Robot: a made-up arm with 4 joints.
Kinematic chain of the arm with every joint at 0, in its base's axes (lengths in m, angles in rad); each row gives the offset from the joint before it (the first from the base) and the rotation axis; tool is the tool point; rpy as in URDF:
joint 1: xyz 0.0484 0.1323 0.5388 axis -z
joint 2: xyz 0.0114 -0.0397 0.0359 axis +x
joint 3: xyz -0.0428 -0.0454 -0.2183 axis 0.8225 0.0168 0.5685
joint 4: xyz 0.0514 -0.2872 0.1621 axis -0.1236 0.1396 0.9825
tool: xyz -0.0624 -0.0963 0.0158 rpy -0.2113 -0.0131 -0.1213
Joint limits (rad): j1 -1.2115..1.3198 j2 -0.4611..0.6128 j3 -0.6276..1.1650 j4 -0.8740..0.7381
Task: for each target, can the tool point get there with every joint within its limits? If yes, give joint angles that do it. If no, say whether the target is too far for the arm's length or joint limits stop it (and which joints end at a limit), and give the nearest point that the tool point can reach.
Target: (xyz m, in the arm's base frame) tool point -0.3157 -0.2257 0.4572
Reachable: yes | joints 0.8879 -0.2707 0.6146 -0.5141
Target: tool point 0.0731 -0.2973 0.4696
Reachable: yes | joints -0.2465 0.1879 -0.0535 -0.3228
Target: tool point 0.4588 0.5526 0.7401
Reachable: no: joint limits stop it (at a limit: joint 1, joint 2, joint 4) | nearest point 0.6213 0.1307 0.5291 | short by 0.499 m
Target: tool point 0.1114 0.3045 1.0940
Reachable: no: joint limits stop it (at a limit: joint 1, joint 2, joint 3) | nearest point -0.2108 0.1822 0.8308 | short by 0.434 m
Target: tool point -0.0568 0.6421 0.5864
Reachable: no: joint limits stop it (at a limit: joint 1, joint 2, joint 3, joint 4) | nearest point -0.1754 0.2608 0.7144 | short by 0.419 m
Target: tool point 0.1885 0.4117 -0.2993
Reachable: no: too far | nearest point 0.2025 0.3252 0.0505 | short by 0.361 m
